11 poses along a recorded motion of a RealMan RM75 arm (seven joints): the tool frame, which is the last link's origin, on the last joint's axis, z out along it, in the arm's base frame.
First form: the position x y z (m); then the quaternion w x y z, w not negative.
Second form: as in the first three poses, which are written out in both.
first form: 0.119 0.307 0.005 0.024 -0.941 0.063 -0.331
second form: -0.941 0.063 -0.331 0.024 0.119 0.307 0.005
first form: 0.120 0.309 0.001 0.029 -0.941 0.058 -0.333
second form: -0.941 0.058 -0.333 0.029 0.120 0.309 0.001
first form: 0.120 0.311 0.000 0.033 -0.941 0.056 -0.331
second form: -0.941 0.056 -0.331 0.033 0.120 0.311 0.000
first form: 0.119 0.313 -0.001 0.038 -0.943 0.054 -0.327
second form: -0.943 0.054 -0.327 0.038 0.119 0.313 -0.001
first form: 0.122 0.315 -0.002 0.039 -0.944 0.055 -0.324
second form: -0.944 0.055 -0.324 0.039 0.122 0.315 -0.002
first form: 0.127 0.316 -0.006 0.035 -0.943 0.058 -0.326
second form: -0.943 0.058 -0.326 0.035 0.127 0.316 -0.006
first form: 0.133 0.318 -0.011 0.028 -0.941 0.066 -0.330
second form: -0.941 0.066 -0.330 0.028 0.133 0.318 -0.011
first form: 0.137 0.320 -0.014 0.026 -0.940 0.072 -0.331
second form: -0.940 0.072 -0.331 0.026 0.137 0.320 -0.014
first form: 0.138 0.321 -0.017 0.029 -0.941 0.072 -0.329
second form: -0.941 0.072 -0.329 0.029 0.138 0.321 -0.017
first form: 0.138 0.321 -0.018 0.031 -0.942 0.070 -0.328
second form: -0.942 0.070 -0.328 0.031 0.138 0.321 -0.018
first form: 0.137 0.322 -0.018 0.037 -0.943 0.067 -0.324
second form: -0.943 0.067 -0.324 0.037 0.137 0.322 -0.018
